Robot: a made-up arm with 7 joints. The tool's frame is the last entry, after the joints.
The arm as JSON. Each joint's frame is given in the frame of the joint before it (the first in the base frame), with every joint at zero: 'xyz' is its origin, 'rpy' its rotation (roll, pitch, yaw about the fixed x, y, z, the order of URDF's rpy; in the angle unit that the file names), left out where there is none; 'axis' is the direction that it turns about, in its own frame. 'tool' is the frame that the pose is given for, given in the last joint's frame.
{
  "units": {
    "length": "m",
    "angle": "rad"
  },
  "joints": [
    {
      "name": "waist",
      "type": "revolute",
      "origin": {
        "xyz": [
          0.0,
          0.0,
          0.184
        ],
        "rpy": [
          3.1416,
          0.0,
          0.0
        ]
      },
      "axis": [
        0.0,
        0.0,
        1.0
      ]
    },
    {
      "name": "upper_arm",
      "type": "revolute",
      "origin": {
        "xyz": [
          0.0,
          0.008,
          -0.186
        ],
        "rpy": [
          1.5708,
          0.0,
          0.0
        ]
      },
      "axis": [
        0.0,
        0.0,
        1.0
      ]
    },
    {
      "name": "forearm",
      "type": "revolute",
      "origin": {
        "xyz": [
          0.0,
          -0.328,
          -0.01
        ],
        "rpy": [
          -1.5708,
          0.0,
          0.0
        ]
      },
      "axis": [
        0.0,
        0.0,
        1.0
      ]
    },
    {
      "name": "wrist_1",
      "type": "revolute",
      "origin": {
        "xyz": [
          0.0,
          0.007,
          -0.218
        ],
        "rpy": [
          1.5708,
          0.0,
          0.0
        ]
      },
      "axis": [
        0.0,
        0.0,
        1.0
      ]
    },
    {
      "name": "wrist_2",
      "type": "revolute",
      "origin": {
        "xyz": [
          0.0,
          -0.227,
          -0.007
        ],
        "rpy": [
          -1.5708,
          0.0,
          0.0
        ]
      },
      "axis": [
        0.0,
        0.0,
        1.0
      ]
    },
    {
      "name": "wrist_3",
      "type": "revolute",
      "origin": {
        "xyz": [
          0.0,
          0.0,
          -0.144
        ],
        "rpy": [
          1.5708,
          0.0,
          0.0
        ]
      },
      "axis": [
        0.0,
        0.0,
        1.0
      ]
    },
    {
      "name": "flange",
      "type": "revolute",
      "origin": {
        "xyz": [
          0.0,
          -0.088,
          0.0
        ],
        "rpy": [
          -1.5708,
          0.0,
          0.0
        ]
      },
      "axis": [
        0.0,
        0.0,
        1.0
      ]
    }
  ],
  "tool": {
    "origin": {
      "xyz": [
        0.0,
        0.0,
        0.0
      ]
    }
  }
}
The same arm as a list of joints. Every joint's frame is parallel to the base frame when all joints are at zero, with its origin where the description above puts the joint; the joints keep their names.
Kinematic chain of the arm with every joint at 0, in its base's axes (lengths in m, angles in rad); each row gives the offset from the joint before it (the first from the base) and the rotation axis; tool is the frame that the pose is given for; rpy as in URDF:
waist: xyz 0 0 0.184 axis -z
upper_arm: xyz 0 -0.008 0.186 axis +y
forearm: xyz 0 -0.01 0.328 axis -z
wrist_1: xyz 0 -0.007 0.218 axis +y
wrist_2: xyz 0 -0.007 0.227 axis -z
wrist_3: xyz 0 0 0.144 axis +y
flange: xyz 0 0 0.088 axis -z
tool: xyz 0 0 0 rpy -3.1416 0 0

